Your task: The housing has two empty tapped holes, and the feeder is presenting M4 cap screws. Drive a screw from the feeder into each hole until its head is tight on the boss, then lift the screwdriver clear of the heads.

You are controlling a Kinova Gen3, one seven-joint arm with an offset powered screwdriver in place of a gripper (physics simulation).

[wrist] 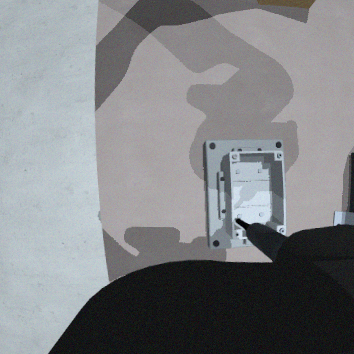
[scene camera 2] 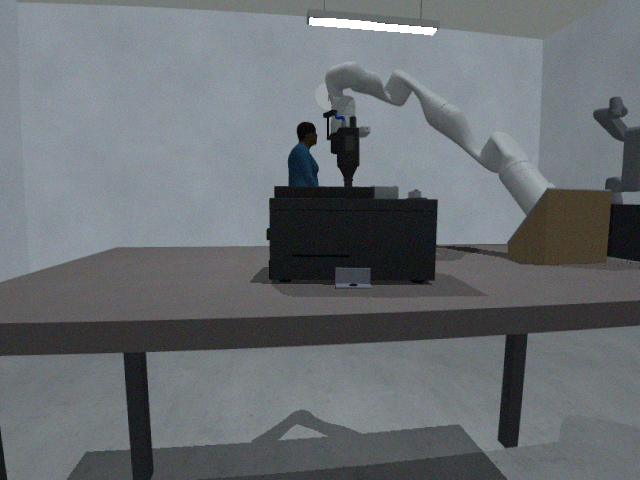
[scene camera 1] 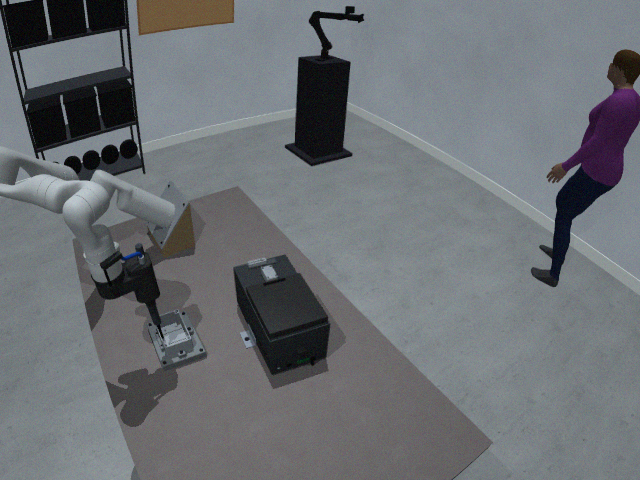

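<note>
The light grey housing (scene camera 1: 173,349) (wrist: 231,190) stands open side up on a grey plate (scene camera 1: 199,354) (wrist: 212,200). The black screwdriver (scene camera 1: 162,336) (wrist: 237,220) points down, its thin tip over or close to the housing's near-left corner boss in the wrist view. I cannot tell whether it touches the boss or carries a screw. In scene camera 2 the screwdriver's tip and the housing are hidden behind the black feeder (scene camera 1: 286,304) (scene camera 2: 351,232). A pale block (scene camera 1: 268,272) (scene camera 2: 385,192) and a silver strip (scene camera 1: 256,262) sit on the feeder's top. Screws are too small to make out.
A small metal bracket (scene camera 1: 248,338) (scene camera 2: 353,279) (wrist: 344,218) lies beside the feeder. The arm's wooden wedge mount (scene camera 1: 180,240) (scene camera 2: 576,227) stands on the table (scene camera 1: 310,408) (scene camera 2: 155,294). A person in purple (scene camera 1: 610,136) and one in blue (scene camera 2: 302,162) stand away from the table.
</note>
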